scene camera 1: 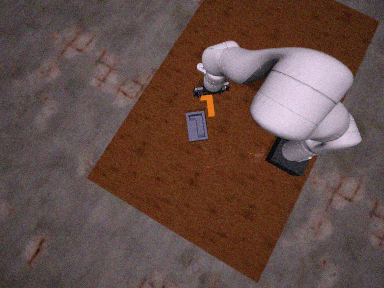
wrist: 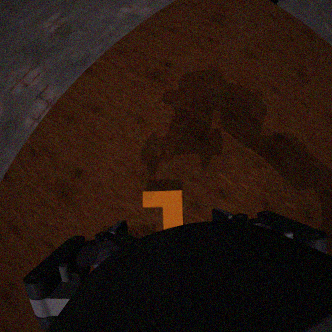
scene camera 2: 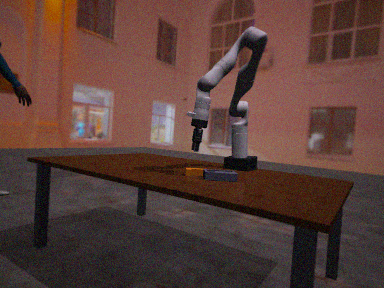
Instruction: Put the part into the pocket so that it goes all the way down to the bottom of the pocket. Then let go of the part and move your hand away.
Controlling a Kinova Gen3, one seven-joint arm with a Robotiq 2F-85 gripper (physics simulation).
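Frame: origin at the arm's base, x right, y ahead, z up, level; millimetres.
Seen in the pictures: gripper, fingertip midpoint: (scene camera 1: pixel 209 94) (wrist: pixel 169 224) (scene camera 2: pixel 194 151); arm's base, link origin: (scene camera 1: pixel 292 151) (scene camera 2: pixel 239 157).
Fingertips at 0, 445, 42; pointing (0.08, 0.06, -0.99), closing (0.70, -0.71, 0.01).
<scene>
Offsets run from my fingertips to a thing's middle, as dx, dy, dz. Level surfaces: height alone.
The orange L-shaped part @(-19, -9, -98) (scene camera 1: pixel 210 104) (scene camera 2: pixel 194 171) (wrist: pixel 168 206) lies flat on the wooden table @(dz -114) (scene camera 1: pixel 192 192) (scene camera 2: pixel 124 173), just beside the grey pocket block @(-132, -22, -95) (scene camera 1: pixel 196 126) (scene camera 2: pixel 220 175) and outside it. The block's L-shaped pocket is empty. My gripper (scene camera 1: pixel 211 90) (scene camera 2: pixel 195 148) is open and empty. It hangs well above the table, over the short end of the part. In the wrist view only the gripper's dark body and finger links show along the bottom.
The arm's dark base (scene camera 1: pixel 287 161) (scene camera 2: pixel 240 162) stands at the table's edge behind the block. A person's arm and hand (scene camera 2: pixel 18 90) show at the far left, away from the table.
</scene>
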